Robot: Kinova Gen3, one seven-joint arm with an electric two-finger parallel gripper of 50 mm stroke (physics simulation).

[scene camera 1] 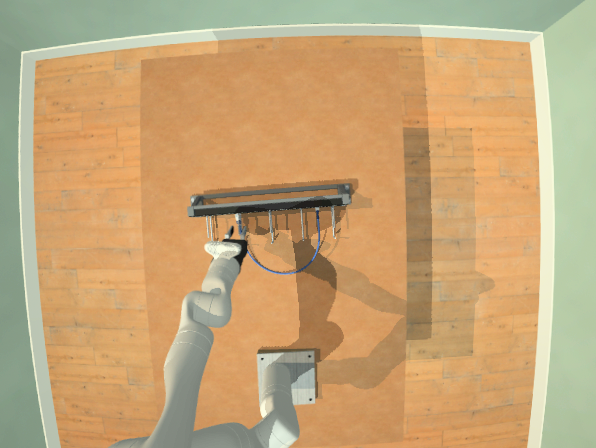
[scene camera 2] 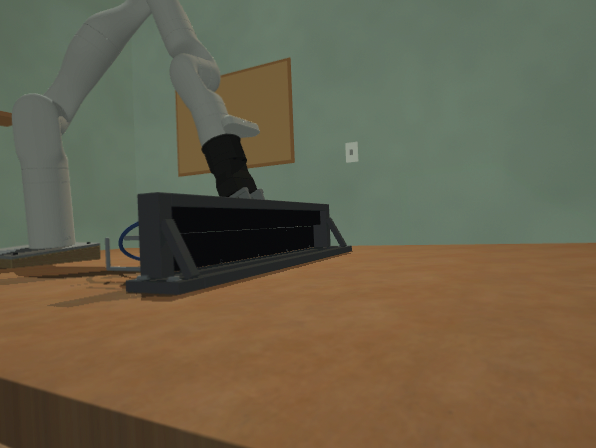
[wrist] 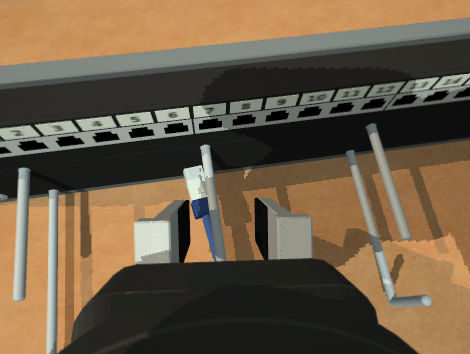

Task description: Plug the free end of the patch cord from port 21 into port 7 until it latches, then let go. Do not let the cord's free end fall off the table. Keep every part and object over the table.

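Frame: origin at the arm's base, x back, y left, z down, level; centimetres.
Seen in the pictures: gripper, fingertip midpoint: point(scene camera 1: 239, 228) point(wrist: 222, 220); arm's base at its link origin: point(scene camera 1: 276, 375) point(scene camera 2: 52, 245).
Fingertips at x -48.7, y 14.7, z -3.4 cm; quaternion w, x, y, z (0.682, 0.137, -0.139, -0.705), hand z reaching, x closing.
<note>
Pixels of each thing's top centre, then the offset from my fingertips to it. "pt": a spot on its surface instead. Level surfaces: height alone.
- clear plug with a blue boot, top centre: point(wrist: 198, 187) dx -3.0, dy +1.5, dz +3.7 cm
- grey rod at a spot on its surface: point(wrist: 210, 195) pt dx -1.7, dy +0.7, dz +1.3 cm
- patch panel at a spot on its surface: point(scene camera 2: 152, 235) pt dx -12.1, dy -32.8, dz +1.2 cm
- hooked rod at a spot on its surface: point(wrist: 409, 301) pt dx +3.7, dy -10.1, dz +2.8 cm
- brown table top at its surface level: dz +6.9 cm
The patch cord's free end, a clear plug with a blue boot point(wrist: 195, 184) point(scene camera 1: 238, 217), lies below the port row, outside port 7 point(wrist: 210, 124), which is empty. A grey rod point(wrist: 210, 195) runs close along the plug's right side. The blue cord point(scene camera 1: 285, 273) point(scene camera 2: 121, 242) loops right to the panel near its right end; that port's number is not readable. My gripper point(wrist: 222, 220) point(scene camera 1: 236, 231) is open, its fingers on either side of the rod and the thin cord behind the boot, holding neither. In scene camera 2 the fingertips are hidden behind the patch panel point(scene camera 2: 152, 235).
More grey rods point(wrist: 22, 235) point(wrist: 52, 260) point(wrist: 389, 182) stick out in front of the panel at both sides of the gripper. One hooked rod point(wrist: 409, 301) ends at the right. The robot's base plate point(scene camera 1: 302, 395) is on the brown table top point(scene camera 1: 200, 125).
</note>
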